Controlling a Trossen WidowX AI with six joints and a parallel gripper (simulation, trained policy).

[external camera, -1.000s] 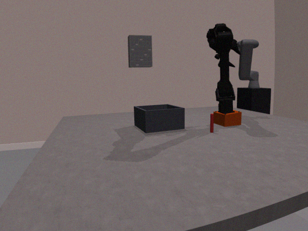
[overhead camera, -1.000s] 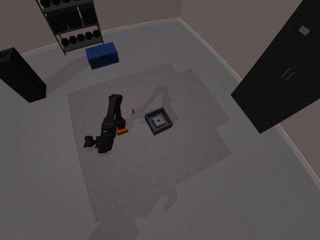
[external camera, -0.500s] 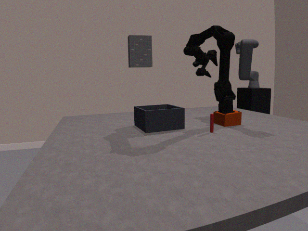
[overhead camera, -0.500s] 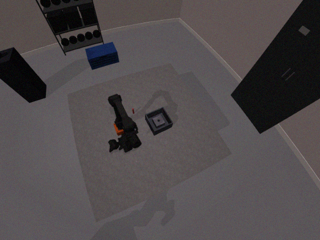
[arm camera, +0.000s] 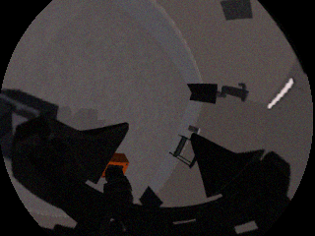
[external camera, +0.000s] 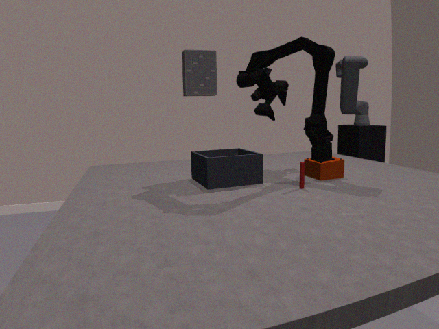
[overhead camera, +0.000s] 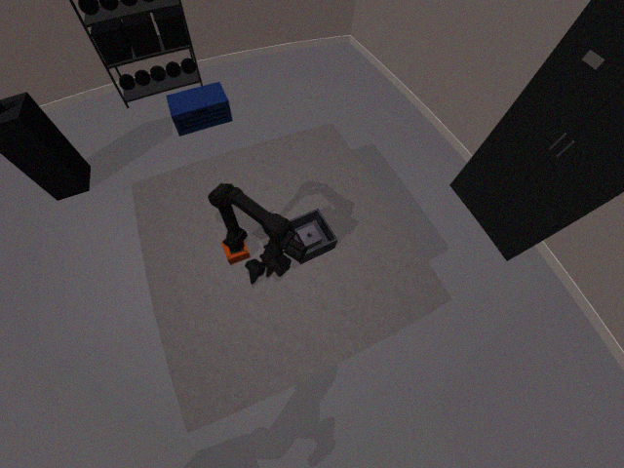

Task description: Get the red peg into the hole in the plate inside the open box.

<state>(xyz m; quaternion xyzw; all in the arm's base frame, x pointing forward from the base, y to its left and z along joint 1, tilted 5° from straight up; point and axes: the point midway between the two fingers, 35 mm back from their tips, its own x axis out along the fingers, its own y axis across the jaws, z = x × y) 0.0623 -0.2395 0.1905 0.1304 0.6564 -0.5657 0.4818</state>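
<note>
My gripper tip is 9 cm short of the red peg, 38 cm to the right of it and 19 cm above it. From my gripper tip the other things lie so: light plate (29 cm ahead, 19 cm to the left, 18 cm below); dark box (29 cm ahead, 19 cm to the left, 20 cm below).
</note>
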